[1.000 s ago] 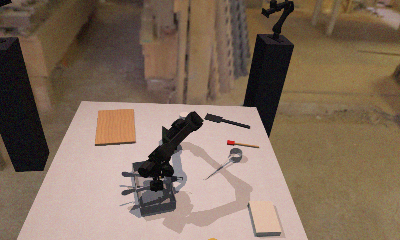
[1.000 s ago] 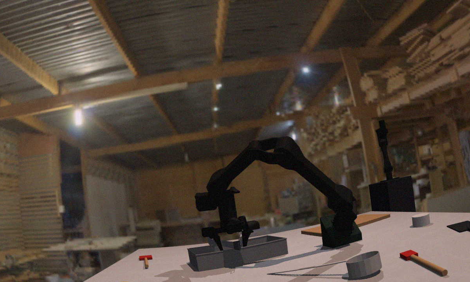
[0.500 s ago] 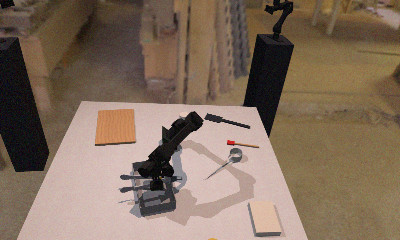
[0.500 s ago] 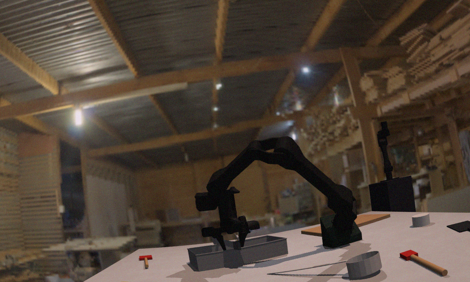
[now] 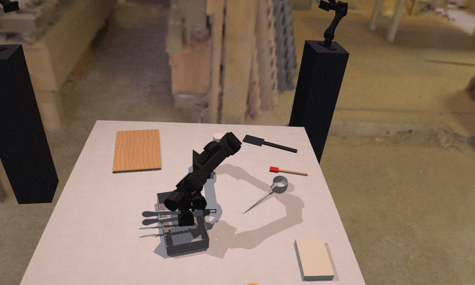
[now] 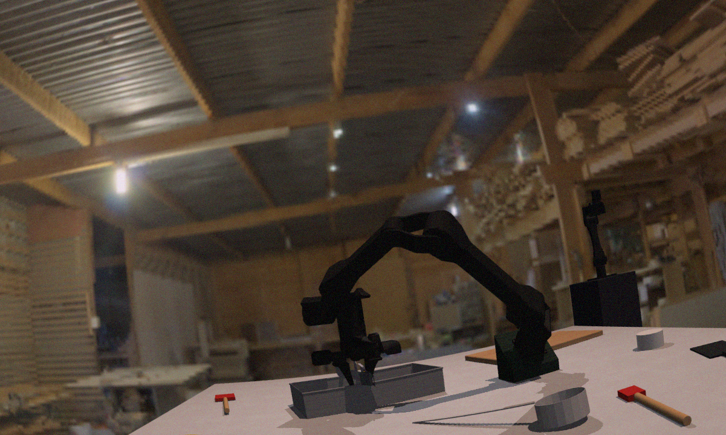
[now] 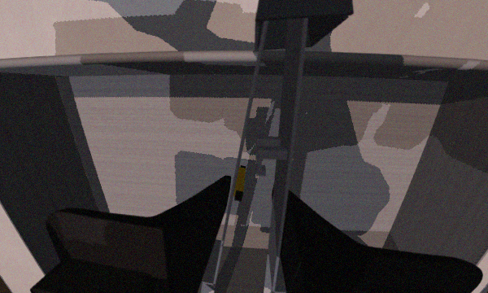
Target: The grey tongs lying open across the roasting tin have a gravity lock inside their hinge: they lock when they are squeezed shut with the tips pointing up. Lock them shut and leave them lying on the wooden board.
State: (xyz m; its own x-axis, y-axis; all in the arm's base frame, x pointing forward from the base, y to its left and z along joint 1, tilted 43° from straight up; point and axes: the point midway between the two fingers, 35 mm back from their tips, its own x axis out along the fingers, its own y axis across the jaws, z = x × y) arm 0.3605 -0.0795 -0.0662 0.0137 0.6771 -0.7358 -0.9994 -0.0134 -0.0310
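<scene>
Now: gripper tip 10 mm past the dark grey roasting tin and 10 mm to the left of it. Round my gripper tip: yellow disc (350 mm ahead, 230 mm to the left, 20 mm below); cream block (240 mm ahead, 500 mm to the left, 20 mm below); wooden board (550 mm behind, 230 mm to the right, 20 mm below).
</scene>
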